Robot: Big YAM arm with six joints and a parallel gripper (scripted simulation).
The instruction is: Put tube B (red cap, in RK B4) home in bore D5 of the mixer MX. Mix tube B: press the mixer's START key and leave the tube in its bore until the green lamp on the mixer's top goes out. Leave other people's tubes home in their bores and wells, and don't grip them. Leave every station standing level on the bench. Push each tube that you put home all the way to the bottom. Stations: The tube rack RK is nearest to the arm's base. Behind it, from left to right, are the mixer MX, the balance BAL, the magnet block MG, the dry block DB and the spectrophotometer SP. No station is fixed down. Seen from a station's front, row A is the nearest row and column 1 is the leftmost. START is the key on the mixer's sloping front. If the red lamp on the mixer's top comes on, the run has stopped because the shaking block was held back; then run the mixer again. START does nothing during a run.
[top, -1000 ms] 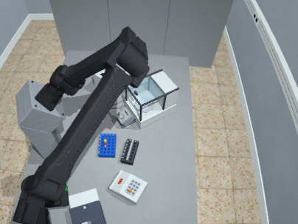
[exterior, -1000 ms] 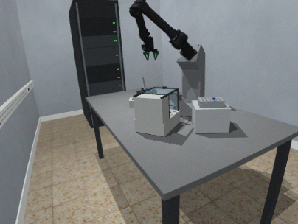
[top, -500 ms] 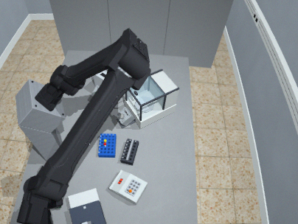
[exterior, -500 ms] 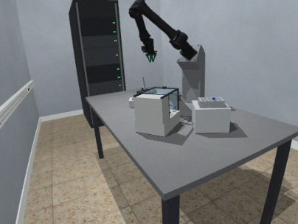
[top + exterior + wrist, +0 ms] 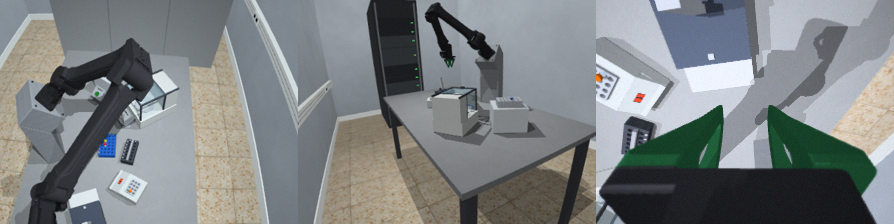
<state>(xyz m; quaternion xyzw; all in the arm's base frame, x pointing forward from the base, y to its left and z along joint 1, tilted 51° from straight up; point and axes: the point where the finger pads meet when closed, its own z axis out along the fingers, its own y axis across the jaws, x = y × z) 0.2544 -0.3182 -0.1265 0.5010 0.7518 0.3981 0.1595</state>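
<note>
Now: the yellow-capped tube 50 mm behind my hand, 410 mm to the left of it and 270 mm below it. Round my hand: black magnet block 90 mm ahead, 420 mm to the left, 280 mm below; then blue tube rack RK 40 mm behind, 410 mm to the left, 280 mm below; then dry block 160 mm ahead, 240 mm to the left, 260 mm below.
</note>
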